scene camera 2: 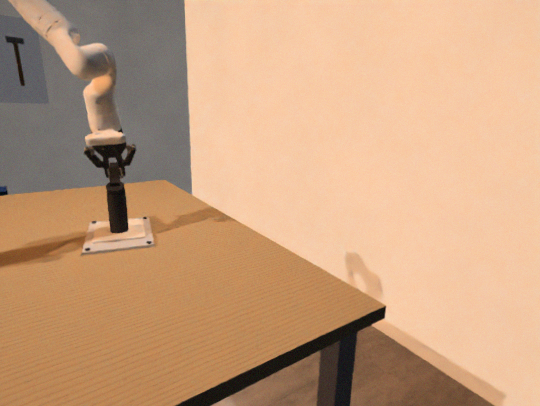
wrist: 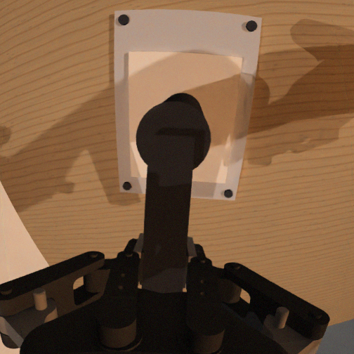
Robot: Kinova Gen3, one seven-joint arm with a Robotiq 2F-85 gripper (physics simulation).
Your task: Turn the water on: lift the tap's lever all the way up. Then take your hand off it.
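The black tap body [scene camera 2: 118, 210] stands upright on a white base plate [scene camera 2: 117, 246] [wrist: 185, 30]. In the wrist view its round top [wrist: 170, 117] covers most of the body. The tap's flat dark lever [wrist: 167, 215] runs from this top down the picture, in between the fingers. My gripper [scene camera 2: 115, 174] [wrist: 164, 246] is shut on the lever, with a finger on each side of it. In the scene view the gripper is right above the tap body and hides most of the lever, so its exact angle is hard to read.
The plate is fixed to the wooden table [scene camera 2: 225, 300] [wrist: 300, 225] by dark bolts at its corners. A beige wall [scene camera 2: 350, 125] runs along the table's right edge. A grey wall [scene camera 2: 150, 100] with a hammer picture [scene camera 2: 35, 90] is behind the arm.
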